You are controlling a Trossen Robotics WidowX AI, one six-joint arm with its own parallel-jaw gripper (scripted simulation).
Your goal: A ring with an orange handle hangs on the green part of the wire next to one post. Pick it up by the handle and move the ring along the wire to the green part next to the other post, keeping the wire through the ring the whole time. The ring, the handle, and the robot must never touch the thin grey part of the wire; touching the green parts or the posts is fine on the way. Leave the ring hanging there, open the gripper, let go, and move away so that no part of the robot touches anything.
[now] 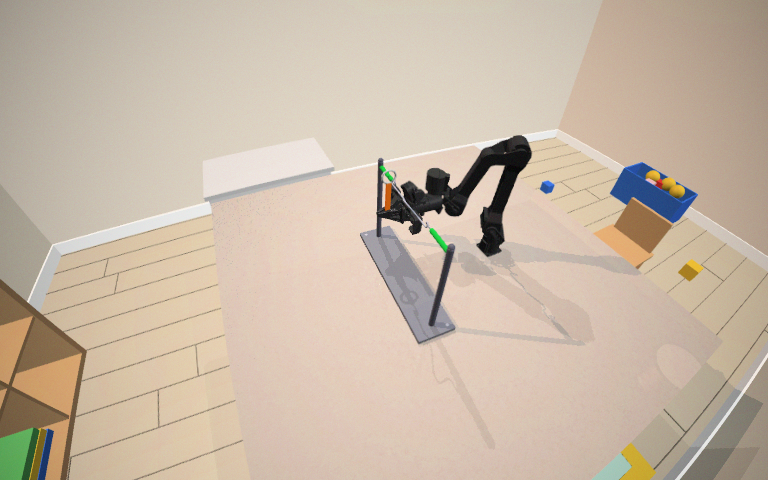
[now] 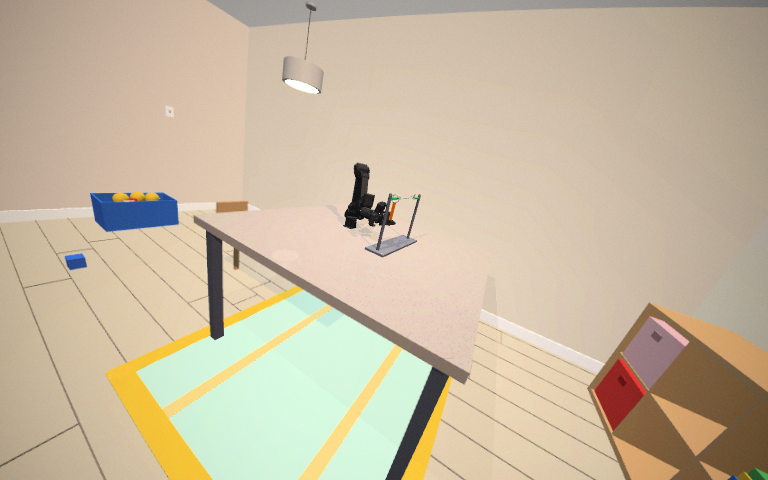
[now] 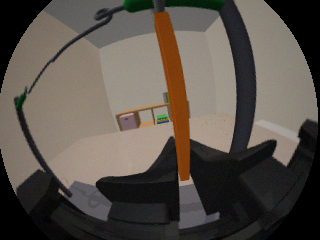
Labels:
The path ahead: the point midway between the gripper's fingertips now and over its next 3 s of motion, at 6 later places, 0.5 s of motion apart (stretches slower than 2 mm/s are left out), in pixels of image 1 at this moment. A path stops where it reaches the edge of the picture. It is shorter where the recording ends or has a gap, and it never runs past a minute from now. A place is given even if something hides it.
My gripper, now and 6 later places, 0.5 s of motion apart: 377, 214; 378, 216; 380, 220; 381, 222; 384, 226; 388, 232; 389, 233

